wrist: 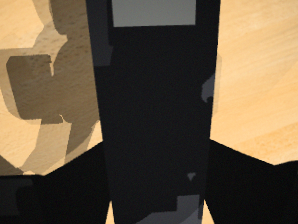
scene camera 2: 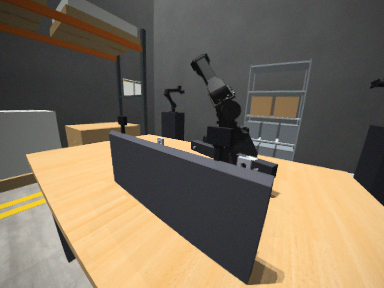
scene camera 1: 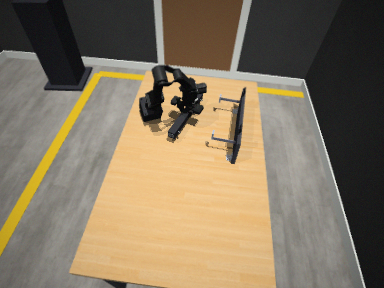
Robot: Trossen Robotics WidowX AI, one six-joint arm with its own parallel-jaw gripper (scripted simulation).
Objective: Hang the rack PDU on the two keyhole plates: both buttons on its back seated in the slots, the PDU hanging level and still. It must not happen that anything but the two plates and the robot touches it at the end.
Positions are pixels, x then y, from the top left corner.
Labels:
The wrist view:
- my gripper: 152, 140
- rack PDU: 155, 75
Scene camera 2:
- rack PDU: 229, 156

